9 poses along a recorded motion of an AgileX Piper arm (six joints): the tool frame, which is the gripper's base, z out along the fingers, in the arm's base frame.
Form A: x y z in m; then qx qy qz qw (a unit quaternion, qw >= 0).
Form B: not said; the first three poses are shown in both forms.
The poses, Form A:
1: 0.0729 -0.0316 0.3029 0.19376 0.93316 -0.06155 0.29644
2: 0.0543 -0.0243 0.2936 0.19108 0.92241 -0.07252 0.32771
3: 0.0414 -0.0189 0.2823 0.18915 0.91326 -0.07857 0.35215
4: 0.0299 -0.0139 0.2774 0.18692 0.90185 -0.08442 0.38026
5: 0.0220 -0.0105 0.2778 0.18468 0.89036 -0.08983 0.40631
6: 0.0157 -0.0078 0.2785 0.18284 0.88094 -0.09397 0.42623
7: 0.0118 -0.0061 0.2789 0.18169 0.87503 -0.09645 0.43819
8: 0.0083 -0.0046 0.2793 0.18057 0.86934 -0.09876 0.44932
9: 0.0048 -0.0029 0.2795 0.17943 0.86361 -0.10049 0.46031
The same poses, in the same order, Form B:
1: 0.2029 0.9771 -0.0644 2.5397 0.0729 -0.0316 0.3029
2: 0.2022 0.9763 -0.0768 2.4738 0.0543 -0.0243 0.2936
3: 0.2021 0.9758 -0.0839 2.4219 0.0414 -0.0189 0.2823
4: 0.2021 0.9751 -0.0913 2.3614 0.0299 -0.0139 0.2774
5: 0.2021 0.9744 -0.0983 2.3048 0.0220 -0.0105 0.2778
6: 0.2021 0.9738 -0.1039 2.2609 0.0157 -0.0078 0.2785
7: 0.2021 0.9735 -0.1073 2.2344 0.0118 -0.0061 0.2789
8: 0.2021 0.9731 -0.1105 2.2096 0.0083 -0.0046 0.2793
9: 0.2021 0.9728 -0.1132 2.1849 0.0048 -0.0029 0.2795
